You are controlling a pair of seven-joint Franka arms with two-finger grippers.
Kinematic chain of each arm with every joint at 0, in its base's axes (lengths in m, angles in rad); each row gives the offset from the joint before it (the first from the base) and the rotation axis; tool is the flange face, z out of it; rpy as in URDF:
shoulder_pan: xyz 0 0 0.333 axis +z
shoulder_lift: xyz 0 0 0 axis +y
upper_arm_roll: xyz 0 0 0.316 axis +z
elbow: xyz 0.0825 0 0 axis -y
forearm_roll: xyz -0.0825 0 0.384 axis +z
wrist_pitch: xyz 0 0 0 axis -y
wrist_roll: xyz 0.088 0 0 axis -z
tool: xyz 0 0 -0.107 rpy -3.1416 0 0
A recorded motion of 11 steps. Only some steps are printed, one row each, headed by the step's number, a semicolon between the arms.
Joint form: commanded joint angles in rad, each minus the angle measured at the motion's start. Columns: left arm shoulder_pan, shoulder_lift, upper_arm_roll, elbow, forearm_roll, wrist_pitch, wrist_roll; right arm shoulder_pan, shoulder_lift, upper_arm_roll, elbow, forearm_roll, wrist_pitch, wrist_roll.
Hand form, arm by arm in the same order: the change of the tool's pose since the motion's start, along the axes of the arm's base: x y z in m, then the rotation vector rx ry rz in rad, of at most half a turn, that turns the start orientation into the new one. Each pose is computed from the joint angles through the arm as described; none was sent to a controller.
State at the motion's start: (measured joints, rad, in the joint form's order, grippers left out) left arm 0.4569 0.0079 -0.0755 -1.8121 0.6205 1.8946 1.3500; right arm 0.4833 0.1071 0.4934 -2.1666 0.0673 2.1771 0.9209
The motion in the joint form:
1: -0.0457 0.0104 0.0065 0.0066 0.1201 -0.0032 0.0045; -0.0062 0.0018 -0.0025 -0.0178 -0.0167 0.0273 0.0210
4: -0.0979 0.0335 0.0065 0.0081 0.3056 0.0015 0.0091; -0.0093 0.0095 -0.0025 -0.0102 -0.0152 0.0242 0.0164
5: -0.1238 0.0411 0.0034 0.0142 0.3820 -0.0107 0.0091; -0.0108 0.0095 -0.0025 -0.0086 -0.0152 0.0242 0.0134
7: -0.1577 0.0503 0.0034 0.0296 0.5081 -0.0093 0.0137; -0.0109 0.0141 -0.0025 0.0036 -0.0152 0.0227 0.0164
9: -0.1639 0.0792 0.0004 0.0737 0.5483 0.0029 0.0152; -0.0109 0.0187 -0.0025 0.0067 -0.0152 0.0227 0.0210
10: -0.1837 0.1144 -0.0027 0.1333 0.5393 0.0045 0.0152; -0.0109 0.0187 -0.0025 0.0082 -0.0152 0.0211 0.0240
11: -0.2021 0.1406 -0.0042 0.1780 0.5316 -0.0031 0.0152; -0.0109 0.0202 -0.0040 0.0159 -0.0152 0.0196 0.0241
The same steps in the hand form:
1: 0.0109 -0.0124 0.0024 0.1060 0.0497 -0.0706; 0.0031 -0.0048 -0.0064 -0.0033 -0.0157 -0.0205
4: 0.0280 -0.0293 -0.0005 0.2679 0.1252 -0.1776; 0.0056 -0.0041 -0.0071 -0.0020 -0.0103 -0.0201
5: 0.0354 -0.0402 0.0019 0.3382 0.1548 -0.2171; 0.0066 -0.0042 -0.0064 -0.0003 -0.0112 -0.0187
7: 0.0469 -0.0534 0.0120 0.4593 0.1820 -0.2838; 0.0089 -0.0016 -0.0035 0.0060 -0.0132 -0.0224
9: 0.0602 -0.0554 0.0194 0.5008 0.1697 -0.3083; 0.0095 -0.0008 -0.0044 0.0059 -0.0109 -0.0271
10: 0.0766 -0.0659 0.0269 0.5003 0.1369 -0.3230; 0.0097 -0.0006 -0.0039 0.0054 -0.0108 -0.0300
11: 0.0881 -0.0750 0.0321 0.4986 0.1171 -0.3298; 0.0117 0.0005 -0.0015 0.0097 -0.0130 -0.0320

